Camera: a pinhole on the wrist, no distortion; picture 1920 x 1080 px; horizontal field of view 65.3 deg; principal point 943.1 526.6 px. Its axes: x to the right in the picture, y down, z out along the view. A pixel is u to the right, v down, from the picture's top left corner.
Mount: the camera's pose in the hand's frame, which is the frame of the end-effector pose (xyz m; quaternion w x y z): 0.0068 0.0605 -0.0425 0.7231 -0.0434 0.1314 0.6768
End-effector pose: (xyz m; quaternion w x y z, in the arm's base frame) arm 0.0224 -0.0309 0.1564 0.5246 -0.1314 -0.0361 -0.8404
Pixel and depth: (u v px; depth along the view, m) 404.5 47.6 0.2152
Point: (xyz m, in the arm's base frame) 0.0418 -0.0969 0.3489
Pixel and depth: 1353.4 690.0 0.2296
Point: 0.2055 -0.0912 0.3060
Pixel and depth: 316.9 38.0 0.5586
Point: -0.0242 -0.1221 0.7364
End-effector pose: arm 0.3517 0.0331 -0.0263 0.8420 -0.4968 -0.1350 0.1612
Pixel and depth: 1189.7 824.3 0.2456
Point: 0.2494 0.2541 -0.0810
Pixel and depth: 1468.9 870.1 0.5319
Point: 0.0987 0.5374 -0.1569
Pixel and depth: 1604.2 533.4 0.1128
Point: 0.3337 0.1469 -0.1191
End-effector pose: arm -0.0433 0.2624 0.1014 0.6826 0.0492 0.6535 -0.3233
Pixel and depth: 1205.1 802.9 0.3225
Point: 0.2811 0.2927 0.0744
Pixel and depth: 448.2 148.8 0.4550
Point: 0.3143 0.0040 -0.0045
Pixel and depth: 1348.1 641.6 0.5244
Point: 0.4904 0.2922 0.0064
